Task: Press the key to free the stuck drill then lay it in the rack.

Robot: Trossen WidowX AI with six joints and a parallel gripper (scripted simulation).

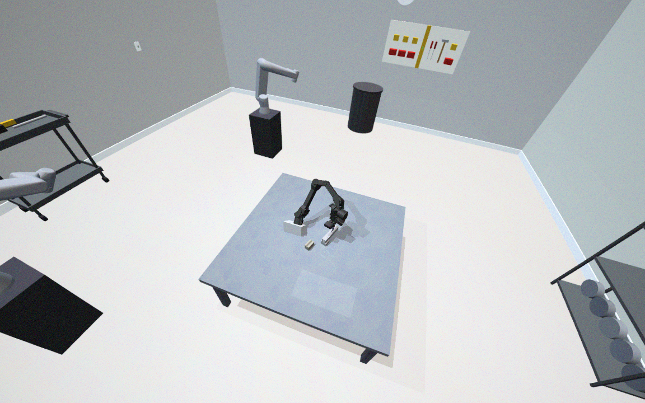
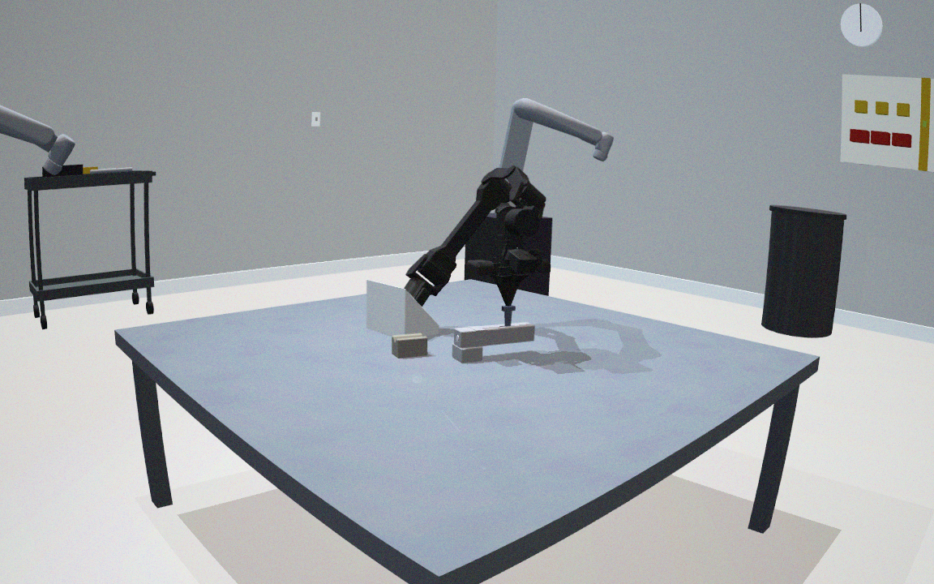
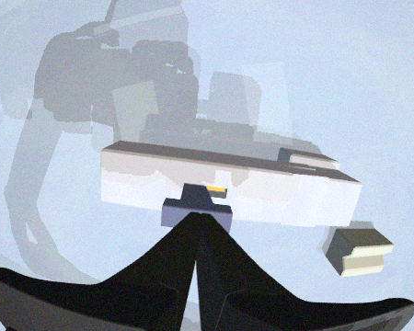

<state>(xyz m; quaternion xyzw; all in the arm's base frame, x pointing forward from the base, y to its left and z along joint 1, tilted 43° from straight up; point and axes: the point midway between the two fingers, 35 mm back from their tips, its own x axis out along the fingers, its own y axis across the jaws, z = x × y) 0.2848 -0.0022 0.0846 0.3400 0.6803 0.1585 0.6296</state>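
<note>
The dark key lies 3 cm below my gripper tip. The rest, counted from my gripper tip: grey housing block 1 cm behind, 3 cm to the right, 7 cm below; then tan rack 13 cm behind, 17 cm to the right, 9 cm below; then drill 2 cm behind, 5 cm to the right, 6 cm below.
</note>
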